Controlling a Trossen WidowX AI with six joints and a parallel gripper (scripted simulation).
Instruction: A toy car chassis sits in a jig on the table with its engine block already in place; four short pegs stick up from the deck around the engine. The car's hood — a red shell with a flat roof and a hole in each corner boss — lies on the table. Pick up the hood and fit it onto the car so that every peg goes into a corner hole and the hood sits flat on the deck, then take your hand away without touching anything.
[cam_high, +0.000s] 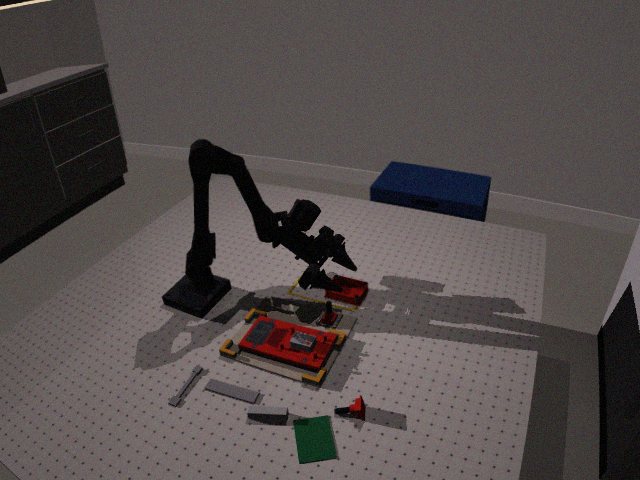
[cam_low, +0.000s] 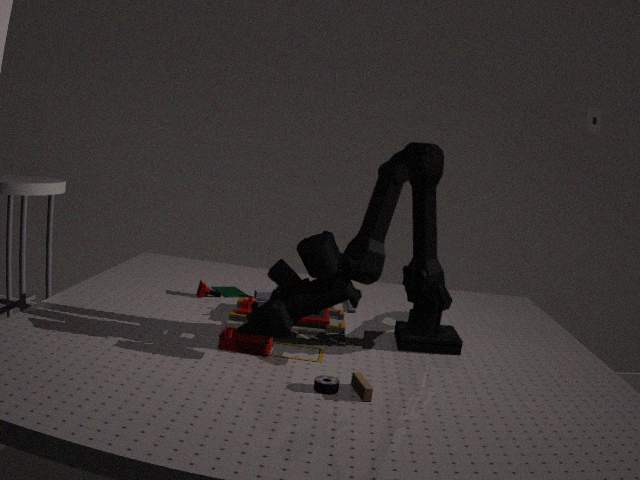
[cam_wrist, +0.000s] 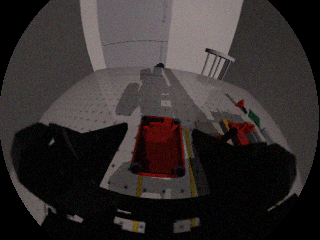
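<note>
The red hood lies 10 mm behind my gripper tip and 40 mm below it. Round my gripper tip: wooden block (240 mm behind, 140 mm to the left, 30 mm below); grey engine block (220 mm to the right, 20 mm below); green card (140 mm ahead, 420 mm to the right, 40 mm below).
</note>
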